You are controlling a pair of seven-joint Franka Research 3 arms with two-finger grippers.
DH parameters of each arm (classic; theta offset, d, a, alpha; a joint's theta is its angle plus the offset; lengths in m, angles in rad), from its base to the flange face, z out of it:
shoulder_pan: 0 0.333 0 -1.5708
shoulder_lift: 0 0 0 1.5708
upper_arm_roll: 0 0.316 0.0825 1.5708
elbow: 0 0 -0.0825 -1.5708
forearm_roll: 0 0.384 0 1.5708
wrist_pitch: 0 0 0.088 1.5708
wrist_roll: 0 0.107 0 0
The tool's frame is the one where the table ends.
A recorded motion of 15 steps. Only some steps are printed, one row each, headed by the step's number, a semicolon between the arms.
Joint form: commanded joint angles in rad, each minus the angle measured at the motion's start. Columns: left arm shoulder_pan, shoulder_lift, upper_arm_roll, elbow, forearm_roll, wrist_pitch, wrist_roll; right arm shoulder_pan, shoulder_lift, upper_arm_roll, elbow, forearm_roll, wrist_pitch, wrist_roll.
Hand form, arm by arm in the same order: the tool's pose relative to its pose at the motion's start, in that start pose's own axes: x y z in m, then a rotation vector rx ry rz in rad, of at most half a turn. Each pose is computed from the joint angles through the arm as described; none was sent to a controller.
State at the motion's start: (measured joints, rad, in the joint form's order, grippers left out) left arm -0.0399 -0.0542 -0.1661 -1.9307 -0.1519 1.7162 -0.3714; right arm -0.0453 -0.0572 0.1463 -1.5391 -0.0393 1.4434 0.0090
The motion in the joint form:
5: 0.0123 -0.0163 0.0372 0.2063 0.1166 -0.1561 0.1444; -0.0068 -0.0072 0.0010 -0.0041 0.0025 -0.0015 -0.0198
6: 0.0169 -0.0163 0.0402 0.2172 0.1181 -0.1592 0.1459; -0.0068 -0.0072 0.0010 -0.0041 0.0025 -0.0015 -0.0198
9: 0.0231 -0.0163 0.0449 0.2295 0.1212 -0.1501 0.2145; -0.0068 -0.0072 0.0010 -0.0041 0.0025 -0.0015 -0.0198
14: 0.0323 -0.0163 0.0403 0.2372 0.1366 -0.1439 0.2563; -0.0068 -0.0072 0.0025 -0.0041 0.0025 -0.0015 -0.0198
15: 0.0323 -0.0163 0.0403 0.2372 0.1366 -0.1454 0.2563; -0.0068 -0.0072 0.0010 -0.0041 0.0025 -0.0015 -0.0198
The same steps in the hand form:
5: -0.0045 -0.0261 -0.0954 0.0826 0.0988 0.1237; -0.0025 0.0025 -0.0015 0.0016 0.0012 -0.0141
6: -0.0038 -0.0295 -0.1007 0.0806 0.1069 0.1184; -0.0025 0.0025 -0.0015 0.0016 0.0012 -0.0141
9: -0.0014 -0.0342 -0.1082 0.0803 0.1261 0.1775; -0.0025 0.0025 -0.0015 0.0016 0.0012 -0.0141
14: 0.0000 -0.0373 -0.1129 0.0947 0.1417 0.2146; -0.0025 0.0017 -0.0015 0.0015 0.0013 -0.0156
15: -0.0001 -0.0374 -0.1127 0.0950 0.1402 0.2145; -0.0025 0.0025 -0.0015 0.0016 0.0012 -0.0141

